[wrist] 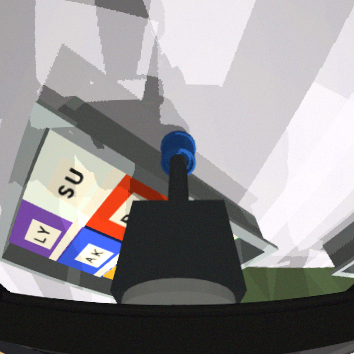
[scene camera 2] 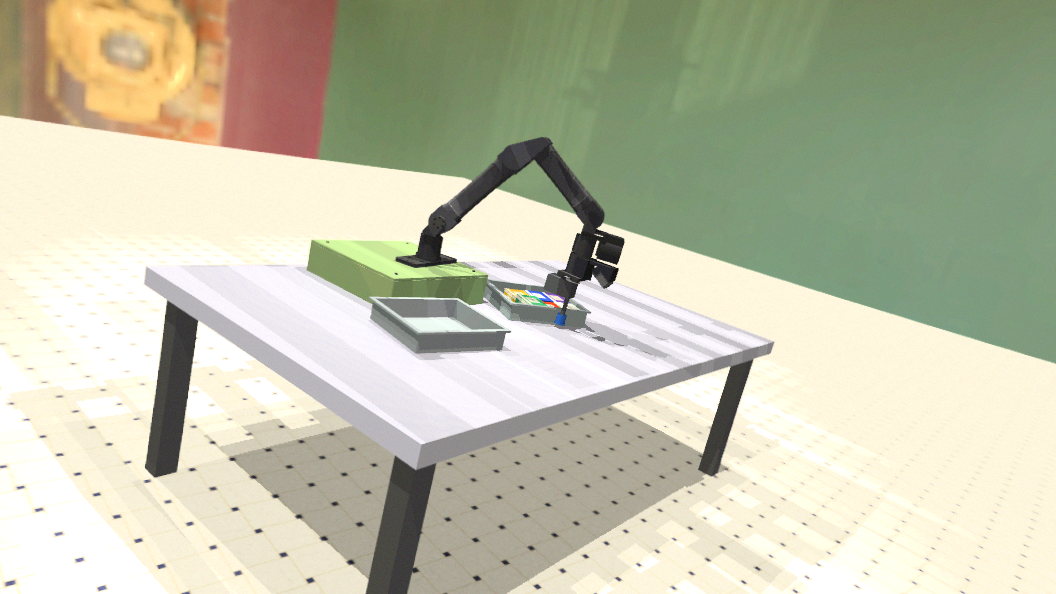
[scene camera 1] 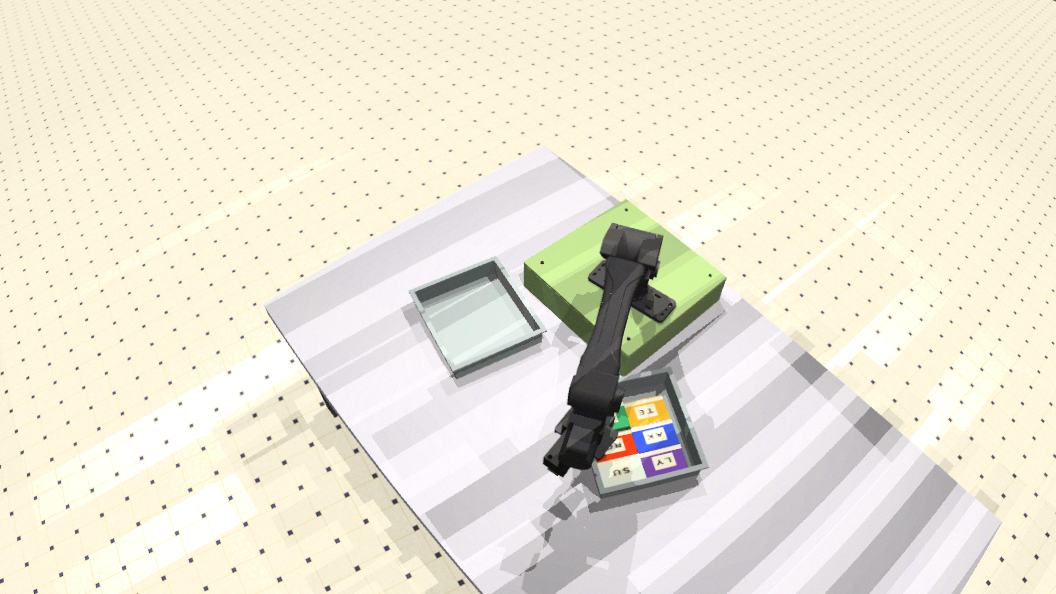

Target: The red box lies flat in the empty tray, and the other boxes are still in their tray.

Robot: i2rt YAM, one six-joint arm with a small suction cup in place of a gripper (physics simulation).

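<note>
My suction cup points down and bears no box. It is low over the table, just outside the long wall of the filled tray; the arm hides it in scene camera 1. The red box lies flat in that tray, partly covered by my arm. With it lie a white box, a purple box, a blue box, an orange box and a green box. The other tray is empty.
The green base block carries the arm and stands beside both trays. The table has its edge beyond my cup's side of the filled tray. Patchy shadows cover the table top.
</note>
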